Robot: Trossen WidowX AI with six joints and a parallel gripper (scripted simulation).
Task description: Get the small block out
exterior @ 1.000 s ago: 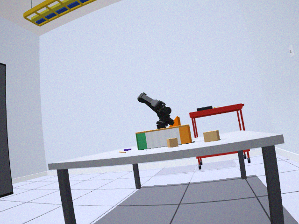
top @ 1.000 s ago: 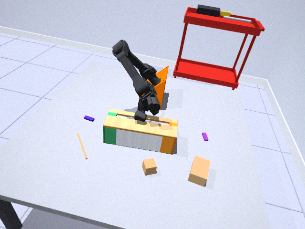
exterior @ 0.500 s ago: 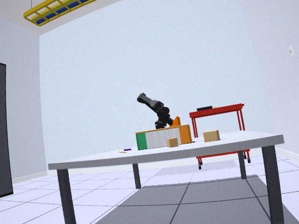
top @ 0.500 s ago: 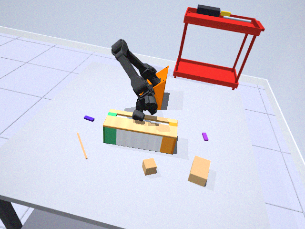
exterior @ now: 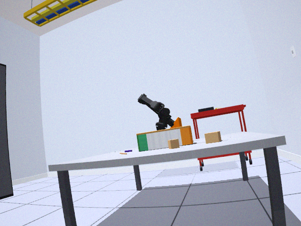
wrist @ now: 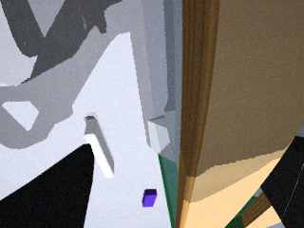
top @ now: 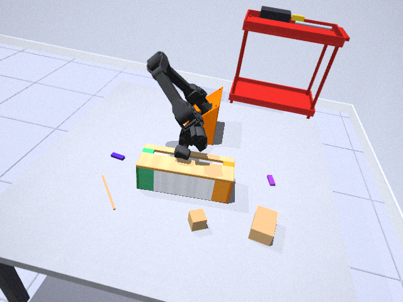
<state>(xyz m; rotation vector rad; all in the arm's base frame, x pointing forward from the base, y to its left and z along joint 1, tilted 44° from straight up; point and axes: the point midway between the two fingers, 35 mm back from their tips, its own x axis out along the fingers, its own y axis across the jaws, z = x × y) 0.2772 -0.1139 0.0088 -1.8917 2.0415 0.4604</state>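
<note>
The small tan block is 60 mm ahead of my gripper tip and 20 mm to the right of it. Round my gripper tip: thin wooden stick (250 mm to the right, 180 mm ahead, 90 mm below).
</note>
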